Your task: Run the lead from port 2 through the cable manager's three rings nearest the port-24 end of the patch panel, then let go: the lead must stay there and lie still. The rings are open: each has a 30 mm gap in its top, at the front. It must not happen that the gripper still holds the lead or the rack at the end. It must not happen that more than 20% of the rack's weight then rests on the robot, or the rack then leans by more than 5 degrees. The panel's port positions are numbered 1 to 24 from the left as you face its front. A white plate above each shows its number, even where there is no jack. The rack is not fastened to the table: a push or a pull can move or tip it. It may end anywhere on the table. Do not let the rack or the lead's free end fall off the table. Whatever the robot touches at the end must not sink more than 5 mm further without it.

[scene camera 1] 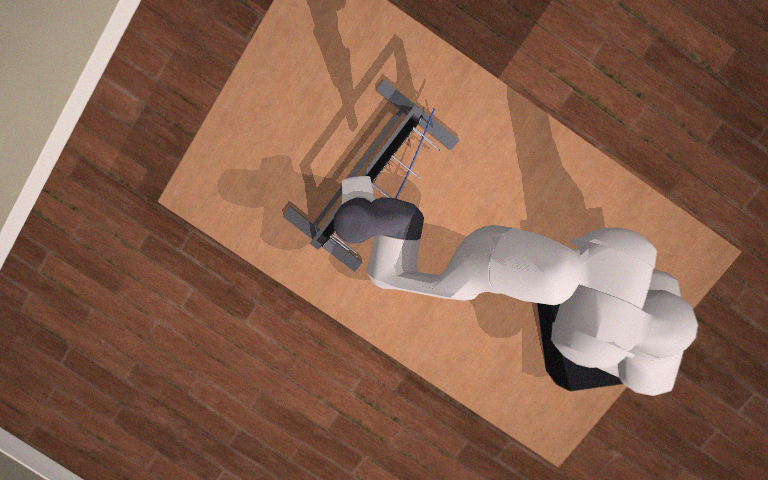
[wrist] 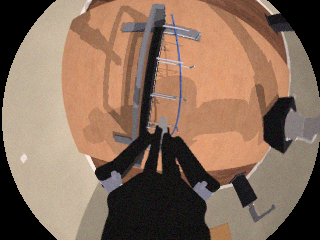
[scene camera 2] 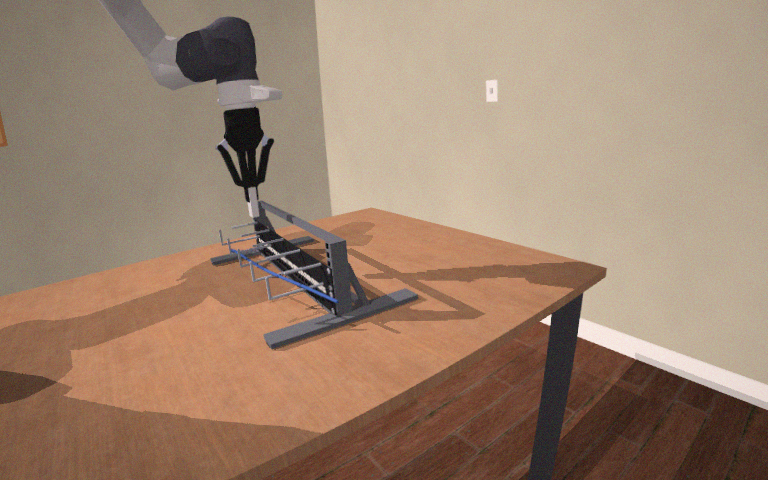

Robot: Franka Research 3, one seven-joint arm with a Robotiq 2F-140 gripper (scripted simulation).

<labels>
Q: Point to a grey rack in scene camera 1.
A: At 415,116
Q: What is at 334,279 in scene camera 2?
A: A grey rack.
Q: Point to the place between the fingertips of my gripper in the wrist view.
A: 162,122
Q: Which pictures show my gripper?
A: The wrist view and scene camera 2 only.
</labels>
